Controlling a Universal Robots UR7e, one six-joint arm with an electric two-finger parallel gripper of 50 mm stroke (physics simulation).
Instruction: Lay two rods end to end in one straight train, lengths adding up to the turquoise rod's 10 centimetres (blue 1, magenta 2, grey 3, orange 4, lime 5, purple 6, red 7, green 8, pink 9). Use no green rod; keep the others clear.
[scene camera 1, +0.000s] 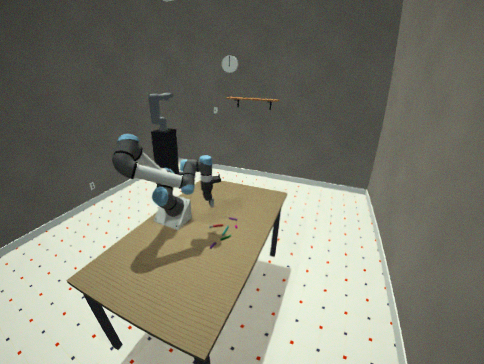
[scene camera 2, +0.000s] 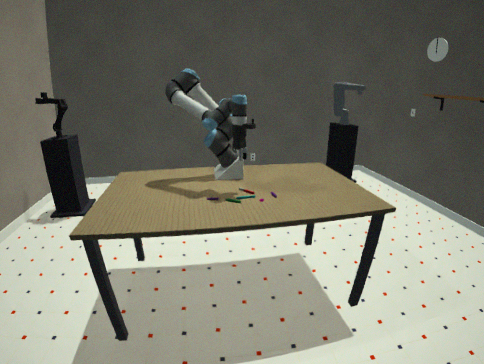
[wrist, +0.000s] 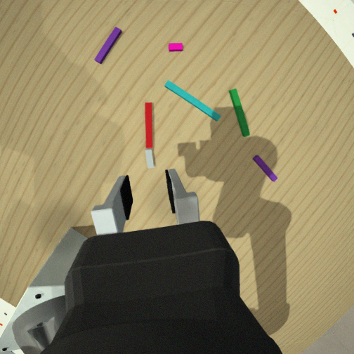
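Pixels of known places: gripper, between the fingertips: (scene camera 1: 211, 205) (scene camera 2: 243, 159); arm's base, origin of its link: (scene camera 1: 175, 206) (scene camera 2: 231, 159).
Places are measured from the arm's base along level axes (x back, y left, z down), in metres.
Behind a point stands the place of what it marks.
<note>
The red rod (scene camera 1: 217, 225) {x -0.331, y 0.021, z 0.094 m} (scene camera 2: 247, 191) {x -0.330, y 0.020, z 0.098 m} (wrist: 149, 125) lies flat on the table. The grey rod (wrist: 150, 158) lies at its near end in the wrist view, roughly in line with it, very slightly angled; the ends look touching or nearly so. The turquoise rod (scene camera 1: 225, 230) {x -0.405, y -0.012, z 0.096 m} (scene camera 2: 245, 197) {x -0.408, y -0.013, z 0.098 m} (wrist: 192, 100) lies slanted to the right of the red rod in the wrist view, apart from it. My gripper (scene camera 1: 211, 204) {x -0.301, y -0.001, z -0.078 m} (wrist: 148, 185) is open and empty, high above the table, and its fingers show below the grey rod in the wrist view.
The green rod (scene camera 1: 226, 237) {x -0.440, y -0.081, z 0.097 m} (scene camera 2: 233, 201) {x -0.442, y -0.085, z 0.099 m} (wrist: 239, 112) lies right of the turquoise rod in the wrist view. One purple rod (wrist: 265, 168) lies below it. Another purple rod (wrist: 108, 45) and the magenta rod (scene camera 1: 236, 227) {x -0.464, y 0.052, z 0.099 m} (scene camera 2: 261, 200) {x -0.465, y 0.057, z 0.098 m} (wrist: 175, 47) lie farther up that view.
</note>
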